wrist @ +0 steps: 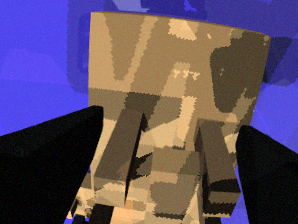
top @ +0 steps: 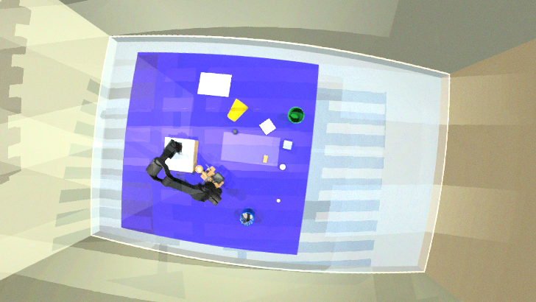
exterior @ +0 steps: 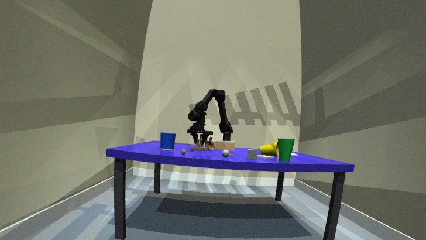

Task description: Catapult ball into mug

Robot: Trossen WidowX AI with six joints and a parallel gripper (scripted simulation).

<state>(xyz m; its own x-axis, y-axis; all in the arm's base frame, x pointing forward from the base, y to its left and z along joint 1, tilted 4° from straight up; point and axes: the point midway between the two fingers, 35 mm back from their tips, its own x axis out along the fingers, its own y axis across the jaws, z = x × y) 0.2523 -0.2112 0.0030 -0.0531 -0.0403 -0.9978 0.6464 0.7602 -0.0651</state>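
The catapult frame lies 3 cm behind my gripper tip, 3 cm to the left of it and 5 cm above it. From my gripper tip the other things lie so: blue mug (23 cm ahead, 19 cm to the right, 1 cm below); then wooden catapult (5 cm behind, 6 cm to the left, 2 cm above); then black ball (10 cm ahead, 34 cm to the left, 2 cm below).
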